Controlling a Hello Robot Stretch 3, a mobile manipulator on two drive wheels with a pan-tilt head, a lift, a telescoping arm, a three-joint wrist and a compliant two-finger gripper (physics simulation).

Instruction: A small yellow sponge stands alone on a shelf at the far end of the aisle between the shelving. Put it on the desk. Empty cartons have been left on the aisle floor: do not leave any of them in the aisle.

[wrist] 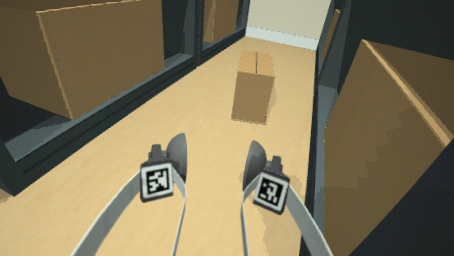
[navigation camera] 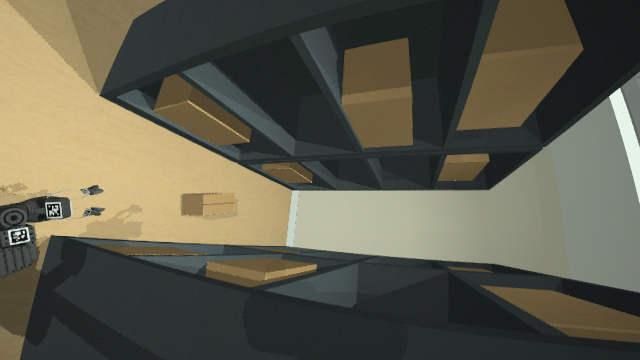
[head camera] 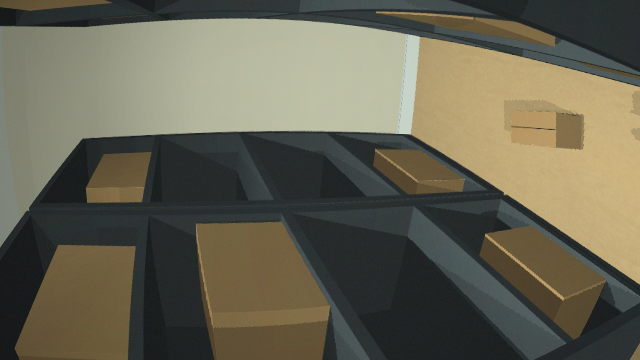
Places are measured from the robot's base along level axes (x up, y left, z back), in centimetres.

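Pixels of known places: gripper, fingertip midpoint: (wrist: 216, 154) (navigation camera: 102, 199).
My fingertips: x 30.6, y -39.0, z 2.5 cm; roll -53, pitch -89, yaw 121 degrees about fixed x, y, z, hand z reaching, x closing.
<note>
Behind a point stands the place of what it marks.
An empty-looking brown carton (head camera: 534, 129) {z 14.6, x 18.0, y -102.9 cm} (navigation camera: 215, 204) {z 15.0, x 18.0, y -100.3 cm} (wrist: 252, 92) {z 13.7, x 11.3, y -91.6 cm} stands on the aisle floor between the two rows of shelving. My gripper (navigation camera: 95, 201) {z 2.5, x 30.6, y -39.0 cm} (wrist: 216, 154) {z 2.5, x 30.6, y -39.0 cm} is open, with nothing between its fingers. It is over the floor near the aisle's mouth, at the left of the navigation view. In the wrist view the carton is ahead of the fingertips, a little to the right and apart from them. The gripper does not show in the head view. The yellow sponge and the desk do not show in these views.
Dark shelving (head camera: 215, 205) (navigation camera: 150, 45) {z -56.8, x 31.4, y -58.2 cm} (wrist: 50, 152) {z -37.4, x 4.6, y -62.9 cm} with boxes in some compartments lines one side. A second dark shelf row (navigation camera: 150, 300) {z 22.7, x 71.7, y -29.4 cm} (wrist: 311, 210) {z 23.1, x 6.1, y -51.1 cm} lines the other side, close to the gripper. A pale wall (head camera: 250, 75) {z 50.0, x 94.7, y -218.1 cm} (navigation camera: 400, 215) {z 44.4, x 115.4, y -220.1 cm} (wrist: 285, 17) {z 51.1, x 20.2, y -217.7 cm} closes the far end.
</note>
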